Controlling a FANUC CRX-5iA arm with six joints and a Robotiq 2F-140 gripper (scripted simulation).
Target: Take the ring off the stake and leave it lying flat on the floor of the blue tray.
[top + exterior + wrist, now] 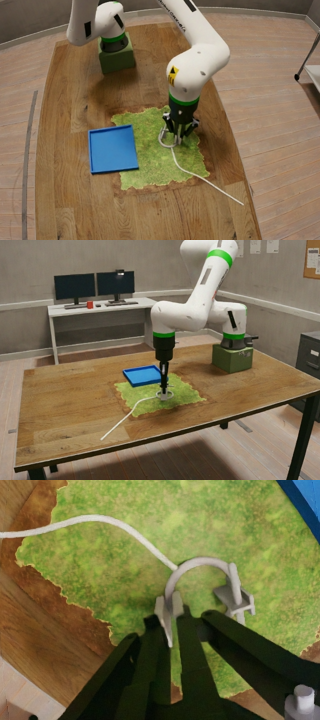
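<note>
My hand is 10 mm past the ring, 30 mm to the left of it and 30 mm above it. Also, from my hand: grey stake 30 mm behind, 60 mm to the right, 10 mm below; blue tray 10 mm ahead, 270 mm to the right, 30 mm below.
</note>
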